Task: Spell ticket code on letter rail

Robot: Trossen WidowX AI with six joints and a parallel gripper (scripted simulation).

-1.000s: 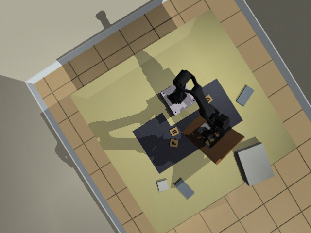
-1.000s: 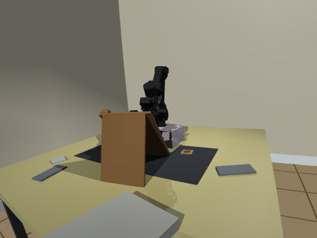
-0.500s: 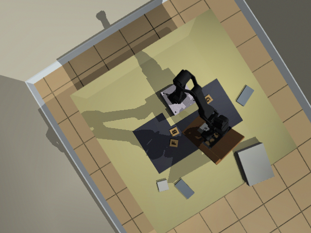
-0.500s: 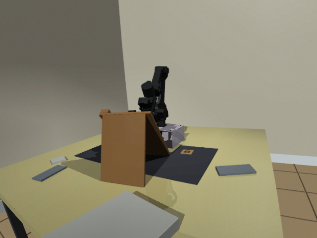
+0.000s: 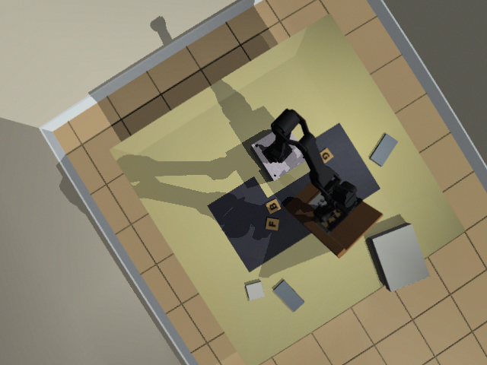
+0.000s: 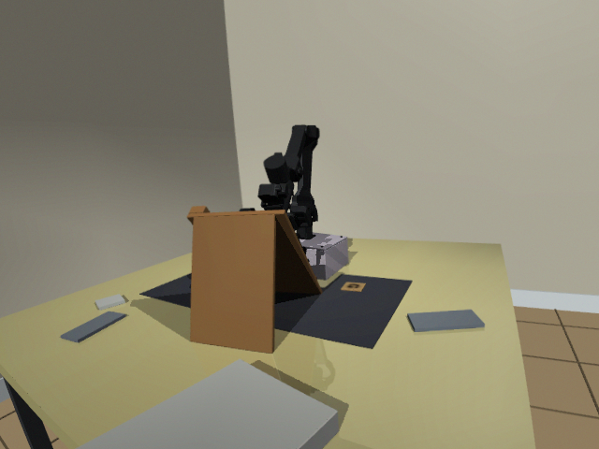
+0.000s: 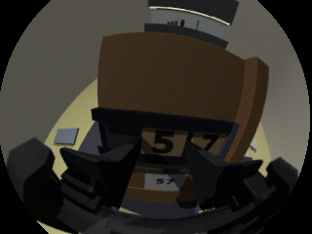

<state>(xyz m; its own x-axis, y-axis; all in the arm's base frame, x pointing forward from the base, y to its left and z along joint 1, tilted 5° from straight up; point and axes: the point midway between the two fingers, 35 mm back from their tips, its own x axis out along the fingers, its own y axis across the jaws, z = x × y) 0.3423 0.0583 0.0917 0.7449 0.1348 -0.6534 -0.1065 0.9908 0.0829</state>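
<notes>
Right now the white ticket is 60 mm behind my gripper tip, 30 mm to the right of it and 80 mm below it. Round my gripper tip: dark mat 160 mm behind, 80 mm to the right, 180 mm below; small white block 110 mm ahead, 520 mm to the right, 170 mm below; large grey box 410 mm ahead, 140 mm to the left, 160 mm below.
</notes>
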